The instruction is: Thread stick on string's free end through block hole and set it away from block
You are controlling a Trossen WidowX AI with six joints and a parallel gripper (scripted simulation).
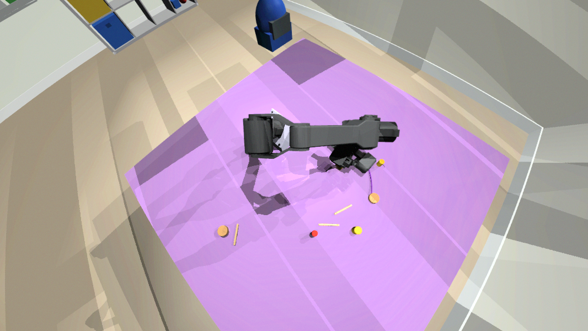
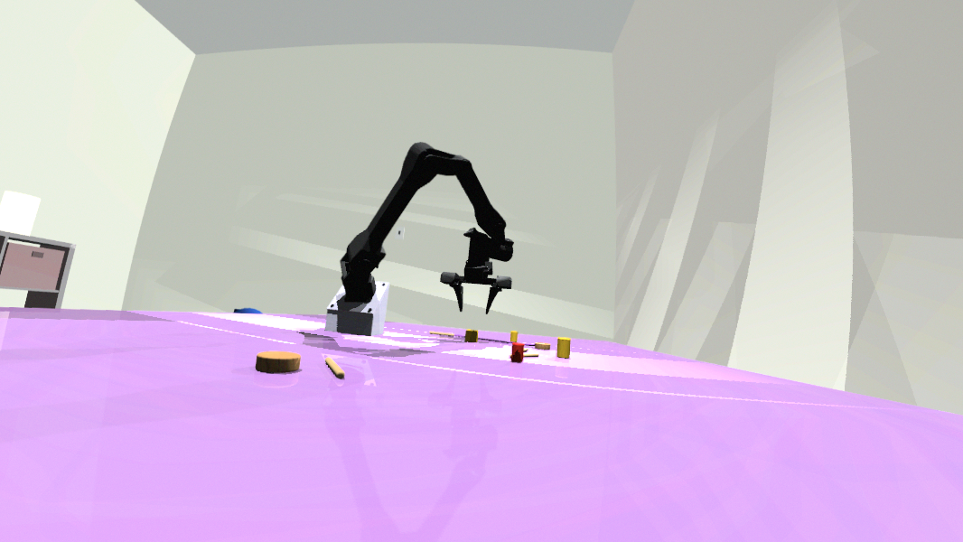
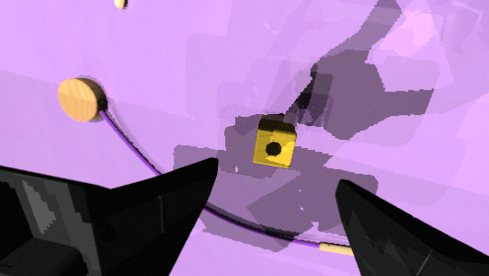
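My gripper tip is 6 cm above the yellow wooden block. Round my gripper tip: thin stick: 7 cm behind, 13 cm to the left, 7 cm below; then red piece: 7 cm ahead, 28 cm to the right, 6 cm below.
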